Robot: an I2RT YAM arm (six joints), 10 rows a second.
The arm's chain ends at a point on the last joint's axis. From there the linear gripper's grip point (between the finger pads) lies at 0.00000 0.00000 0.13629 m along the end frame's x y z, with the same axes.
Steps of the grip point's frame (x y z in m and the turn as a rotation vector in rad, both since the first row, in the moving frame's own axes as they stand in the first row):
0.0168 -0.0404 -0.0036 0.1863 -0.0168 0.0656
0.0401 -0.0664 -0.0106 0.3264 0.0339 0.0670
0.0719 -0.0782 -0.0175 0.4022 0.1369 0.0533
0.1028 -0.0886 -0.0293 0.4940 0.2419 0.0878
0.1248 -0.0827 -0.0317 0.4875 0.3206 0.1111
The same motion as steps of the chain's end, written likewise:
0.0182 -0.0151 -0.0012 0.1863 -0.0168 0.0656
0.0341 -0.0229 -0.0033 0.3264 0.0339 0.0670
0.0524 -0.0255 -0.0054 0.4022 0.1369 0.0533
0.0686 -0.0261 -0.0092 0.4940 0.2419 0.0878
0.0800 -0.0225 -0.0092 0.4875 0.3206 0.1111

